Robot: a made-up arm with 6 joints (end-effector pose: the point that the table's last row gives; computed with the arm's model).
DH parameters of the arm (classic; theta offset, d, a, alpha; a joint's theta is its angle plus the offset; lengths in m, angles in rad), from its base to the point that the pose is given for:
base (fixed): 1.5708 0.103 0 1.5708
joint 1: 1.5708 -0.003 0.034 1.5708
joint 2: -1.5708 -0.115 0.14 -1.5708
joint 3: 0 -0.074 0.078 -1.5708
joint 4: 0 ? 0.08 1.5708
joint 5: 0 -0.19 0.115 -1.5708
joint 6: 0 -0.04 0.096 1.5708
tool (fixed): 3.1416 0.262 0 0
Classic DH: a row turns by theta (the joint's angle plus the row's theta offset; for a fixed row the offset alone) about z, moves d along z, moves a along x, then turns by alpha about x.
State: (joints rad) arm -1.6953 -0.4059 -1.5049 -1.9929 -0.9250 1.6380
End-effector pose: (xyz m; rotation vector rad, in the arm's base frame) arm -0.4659 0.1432 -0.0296 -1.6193 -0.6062 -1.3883
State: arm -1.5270 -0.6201 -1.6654 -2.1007 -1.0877 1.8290
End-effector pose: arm -0.4336 0.0772 -0.0745 -1.4679 -0.5617 -1.2474
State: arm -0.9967 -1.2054 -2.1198 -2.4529 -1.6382 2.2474
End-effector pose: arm -0.3311 0.1189 -0.1981 -0.8694 -0.4728 -0.6886
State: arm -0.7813 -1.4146 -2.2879 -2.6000 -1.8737 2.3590
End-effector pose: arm -0.3182 0.1853 -0.2088 -0.6053 -0.5595 -0.4382
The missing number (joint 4, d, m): 0.54
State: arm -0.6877 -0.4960 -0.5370 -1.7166 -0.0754 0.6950
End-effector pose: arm -0.5600 -0.2865 0.5238 -0.3476 0.3550 -0.5916
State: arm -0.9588 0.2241 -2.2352 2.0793 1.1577 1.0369
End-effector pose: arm -0.9759 0.1700 -0.1307 -2.9882 0.2238 0.9242
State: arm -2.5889 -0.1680 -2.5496 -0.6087 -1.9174 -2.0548
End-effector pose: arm -0.2597 -0.6510 -0.0435 1.7859 -0.7743 0.5442
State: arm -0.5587 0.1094 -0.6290 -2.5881 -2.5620 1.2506
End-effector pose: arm -0.6888 -0.1041 0.2404 -2.5304 1.5859 0.4430
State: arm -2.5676 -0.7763 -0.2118 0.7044 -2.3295 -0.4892
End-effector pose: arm -0.2672 0.3656 0.6197 -0.0459 -1.2418 0.0943
